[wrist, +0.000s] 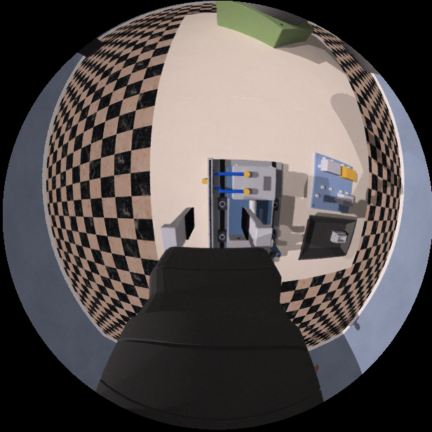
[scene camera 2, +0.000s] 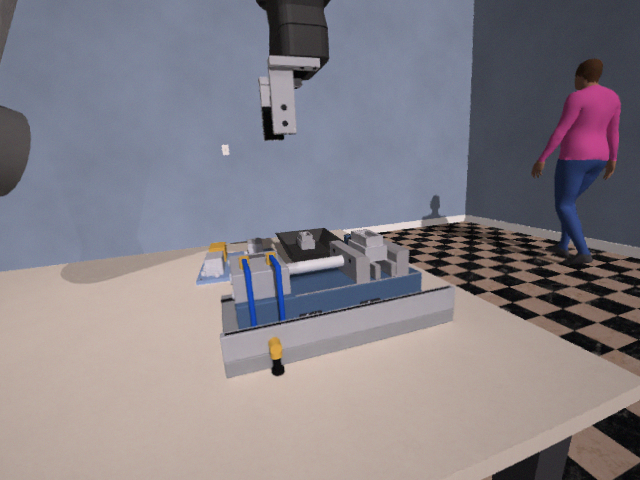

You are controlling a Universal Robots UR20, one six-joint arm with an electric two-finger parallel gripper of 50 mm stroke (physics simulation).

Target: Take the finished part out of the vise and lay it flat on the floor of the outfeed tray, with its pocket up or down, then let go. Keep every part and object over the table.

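Frame: origin at the arm's base, x down, y right, z back, level; millimetres.
Seen in the pictures: gripper, between the fingertips: [scene camera 2: 279, 137].
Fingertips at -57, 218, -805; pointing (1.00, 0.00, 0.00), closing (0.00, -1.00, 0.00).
Observation:
Pixels of each thing's middle, then the offset from my fingertips to it, as dx, dy, dz. "spot": a spot on its surface instead.
- finished part, middle of its body: [scene camera 2: 366, 244] +150, -69, -134
- blue vise, middle of its body: [scene camera 2: 325, 283] +198, -67, -65
- small grey part, middle of its body: [scene camera 2: 305, 240] +218, -413, -133
- blue board, a spot on its surface: [scene camera 2: 211, 281] spot: +244, -283, +103
- yellow block, middle of its body: [scene camera 2: 218, 252] +222, -423, +85
- yellow-black fitting, middle of its body: [scene camera 2: 275, 345] +216, +35, +30
The finished part [scene camera 2: 368, 238], light grey with its pocket facing up, sits upright between the grey jaws at the right end of the blue vise [scene camera 2: 356, 293] [wrist: 236, 216] in the scene view. In the wrist view the part is hidden behind the gripper. The dark outfeed tray [scene camera 2: 289, 246] [wrist: 311, 236] stands behind the vise, and a small grey part [scene camera 2: 306, 240] [wrist: 339, 237] stands in it. My gripper [scene camera 2: 278, 135] [wrist: 217, 217] is open and empty, high above the vise, with its fingers pointing down.
A blue board [scene camera 2: 211, 281] [wrist: 319, 187] with grey blocks and a yellow block [scene camera 2: 218, 248] [wrist: 348, 173] lies beside the tray. A grey wall [scene camera 2: 336, 325] with a yellow-black fitting [scene camera 2: 275, 348] [wrist: 205, 181] runs before the vise. A green block [wrist: 250, 22] and a person [scene camera 2: 589, 124] also show.

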